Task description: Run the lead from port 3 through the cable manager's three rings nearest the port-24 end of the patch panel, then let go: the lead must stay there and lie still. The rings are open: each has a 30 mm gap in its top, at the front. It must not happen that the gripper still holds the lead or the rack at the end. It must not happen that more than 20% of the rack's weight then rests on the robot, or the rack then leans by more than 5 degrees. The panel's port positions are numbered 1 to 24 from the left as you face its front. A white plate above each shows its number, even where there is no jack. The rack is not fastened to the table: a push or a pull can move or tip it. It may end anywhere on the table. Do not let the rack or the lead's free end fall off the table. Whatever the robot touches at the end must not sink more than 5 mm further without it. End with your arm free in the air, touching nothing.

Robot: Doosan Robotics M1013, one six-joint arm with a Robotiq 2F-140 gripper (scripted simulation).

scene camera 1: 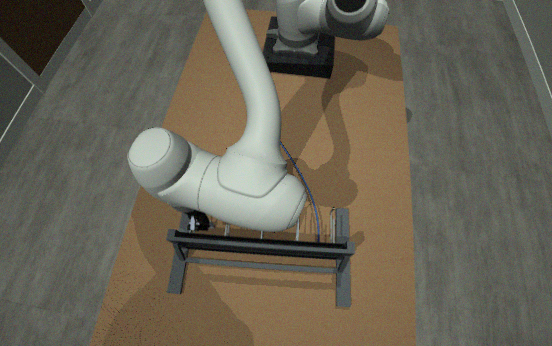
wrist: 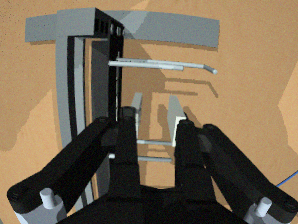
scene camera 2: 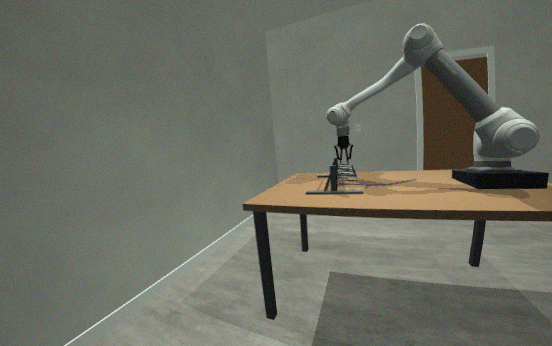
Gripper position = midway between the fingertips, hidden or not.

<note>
In view: my gripper (wrist: pixel 155 105) and a rack (scene camera 1: pixel 272 247).
The rack is seen too in the wrist view (wrist: pixel 106 86).
</note>
